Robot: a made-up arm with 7 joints.
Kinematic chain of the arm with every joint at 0, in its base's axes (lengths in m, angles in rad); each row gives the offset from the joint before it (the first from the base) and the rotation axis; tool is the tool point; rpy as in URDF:
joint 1: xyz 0 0 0.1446 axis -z
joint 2: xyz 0 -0.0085 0.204 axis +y
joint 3: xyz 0 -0.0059 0.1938 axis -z
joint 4: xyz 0 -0.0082 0.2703 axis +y
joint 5: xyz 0 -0.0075 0.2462 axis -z
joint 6: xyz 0 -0.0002 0.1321 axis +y
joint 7: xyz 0 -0.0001 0.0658 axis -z
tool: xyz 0 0 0 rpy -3.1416 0 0
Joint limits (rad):
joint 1: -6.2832..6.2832
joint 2: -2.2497..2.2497
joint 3: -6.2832..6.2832
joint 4: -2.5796..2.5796
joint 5: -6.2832..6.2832
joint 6: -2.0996..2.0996
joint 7: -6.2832..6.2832
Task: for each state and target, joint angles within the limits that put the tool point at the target. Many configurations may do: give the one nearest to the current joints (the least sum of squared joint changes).
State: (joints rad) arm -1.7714 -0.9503 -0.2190 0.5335 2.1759 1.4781 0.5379
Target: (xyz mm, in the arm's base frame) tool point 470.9 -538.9 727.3
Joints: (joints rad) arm -2.1914 -1.3403 -0.0771 0.6610 2.1328 1.6553 0.5379
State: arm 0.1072 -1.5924 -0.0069 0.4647 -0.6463 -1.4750 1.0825
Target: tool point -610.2 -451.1 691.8
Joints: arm -0.5162 -1.3489 0.1085 0.5996 -0.6989 -1.4630 1.0825
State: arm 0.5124 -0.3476 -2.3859 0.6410 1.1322 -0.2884 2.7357
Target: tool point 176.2 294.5 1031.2
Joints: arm 0.7811 0.1598 -2.0741 1.1253 1.1430 -0.2441 2.7357
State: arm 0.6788 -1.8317 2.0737 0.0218 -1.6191 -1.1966 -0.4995
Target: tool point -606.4 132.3 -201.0
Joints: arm 0.4653 -2.1025 2.0783 0.5277 -1.6993 -1.3882 -0.4995
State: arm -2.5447 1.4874 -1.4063 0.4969 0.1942 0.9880 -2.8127
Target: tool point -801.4 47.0 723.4
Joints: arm -2.9595 1.0913 -1.4704 0.1790 0.1828 0.6747 -2.8127
